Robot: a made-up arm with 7 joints. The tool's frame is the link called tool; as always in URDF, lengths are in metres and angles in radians. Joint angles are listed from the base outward.
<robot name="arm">
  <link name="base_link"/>
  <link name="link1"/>
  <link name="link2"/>
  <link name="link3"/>
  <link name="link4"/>
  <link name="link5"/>
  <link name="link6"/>
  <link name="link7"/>
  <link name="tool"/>
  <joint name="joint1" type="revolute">
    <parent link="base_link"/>
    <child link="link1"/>
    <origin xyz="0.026 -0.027 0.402"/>
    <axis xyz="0 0 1"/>
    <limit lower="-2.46" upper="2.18"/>
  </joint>
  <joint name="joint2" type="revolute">
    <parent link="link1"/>
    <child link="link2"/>
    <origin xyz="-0.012 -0.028 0.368" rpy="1.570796 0 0"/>
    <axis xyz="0 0 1"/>
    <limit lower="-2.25" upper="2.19"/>
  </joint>
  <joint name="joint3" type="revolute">
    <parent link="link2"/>
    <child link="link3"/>
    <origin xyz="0.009 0.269 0.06" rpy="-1.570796 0 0"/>
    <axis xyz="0 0 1"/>
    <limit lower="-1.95" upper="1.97"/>
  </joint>
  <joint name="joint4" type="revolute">
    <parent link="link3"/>
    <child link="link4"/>
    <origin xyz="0.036 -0.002 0.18" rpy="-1.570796 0 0"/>
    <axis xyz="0 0 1"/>
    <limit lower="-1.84" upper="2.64"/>
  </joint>
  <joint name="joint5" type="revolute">
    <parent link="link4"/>
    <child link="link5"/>
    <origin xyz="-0.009 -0.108 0.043" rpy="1.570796 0 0"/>
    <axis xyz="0 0 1"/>
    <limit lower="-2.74" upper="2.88"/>
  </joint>
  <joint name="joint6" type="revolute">
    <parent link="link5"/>
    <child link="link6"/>
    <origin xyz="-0.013 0.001 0.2" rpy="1.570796 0 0"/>
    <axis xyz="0 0 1"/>
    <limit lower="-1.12" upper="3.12"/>
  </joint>
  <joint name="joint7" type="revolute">
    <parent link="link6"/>
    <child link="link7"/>
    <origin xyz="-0.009 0.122 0.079" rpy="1.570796 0 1.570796"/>
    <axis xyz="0 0 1"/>
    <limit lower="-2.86" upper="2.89"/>
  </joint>
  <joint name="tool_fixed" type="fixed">
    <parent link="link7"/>
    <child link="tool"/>
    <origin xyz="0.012 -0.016 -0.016" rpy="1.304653 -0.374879 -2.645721"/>
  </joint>
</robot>
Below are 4 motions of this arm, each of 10 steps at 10 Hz.
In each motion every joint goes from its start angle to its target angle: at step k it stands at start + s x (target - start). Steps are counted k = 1, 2, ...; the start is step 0. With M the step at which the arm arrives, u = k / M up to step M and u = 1 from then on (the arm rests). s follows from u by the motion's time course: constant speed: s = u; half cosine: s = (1 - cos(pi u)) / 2; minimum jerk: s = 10 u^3 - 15 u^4 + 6 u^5.
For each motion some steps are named. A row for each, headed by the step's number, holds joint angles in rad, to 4 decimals.
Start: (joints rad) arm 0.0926 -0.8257 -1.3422 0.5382 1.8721 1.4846 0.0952
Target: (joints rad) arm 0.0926 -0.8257 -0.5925 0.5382 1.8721 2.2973 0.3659
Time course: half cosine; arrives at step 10
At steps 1, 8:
1: 0.0926 -0.8257 -1.3239 0.5382 1.8721 1.5045 0.1018
8: 0.0926 -0.8257 -0.6641 0.5382 1.8721 2.2197 0.3401

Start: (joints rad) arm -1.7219 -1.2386 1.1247 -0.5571 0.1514 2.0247 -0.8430
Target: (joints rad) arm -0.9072 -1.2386 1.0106 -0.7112 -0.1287 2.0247 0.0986
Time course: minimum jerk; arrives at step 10
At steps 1, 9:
1: -1.7149 -1.2386 1.1237 -0.5584 0.1490 2.0247 -0.8349
9: -0.9142 -1.2386 1.0116 -0.7099 -0.1263 2.0247 0.0905

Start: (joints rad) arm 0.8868 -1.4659 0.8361 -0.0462 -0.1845 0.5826 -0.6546
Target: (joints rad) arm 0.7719 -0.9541 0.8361 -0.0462 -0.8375 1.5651 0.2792
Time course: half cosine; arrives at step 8
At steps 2, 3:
2: 0.8700 -1.3909 0.8361 -0.0462 -0.2801 0.7265 -0.5178
3: 0.8513 -1.3079 0.8361 -0.0462 -0.3861 0.8859 -0.3664

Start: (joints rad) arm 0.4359 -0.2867 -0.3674 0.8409 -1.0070 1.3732 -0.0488
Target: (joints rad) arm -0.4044 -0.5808 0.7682 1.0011 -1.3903 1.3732 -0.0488
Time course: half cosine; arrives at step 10
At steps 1, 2, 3, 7, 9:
1: 0.4153 -0.2939 -0.3396 0.8448 -1.0164 1.3732 -0.0488
2: 0.3557 -0.3148 -0.2590 0.8562 -1.0436 1.3732 -0.0488
3: 0.2627 -0.3473 -0.1333 0.8739 -1.0860 1.3732 -0.0488
7: -0.2312 -0.5202 0.5341 0.9681 -1.3113 1.3732 -0.0488
9: -0.3838 -0.5736 0.7404 0.9972 -1.3809 1.3732 -0.0488

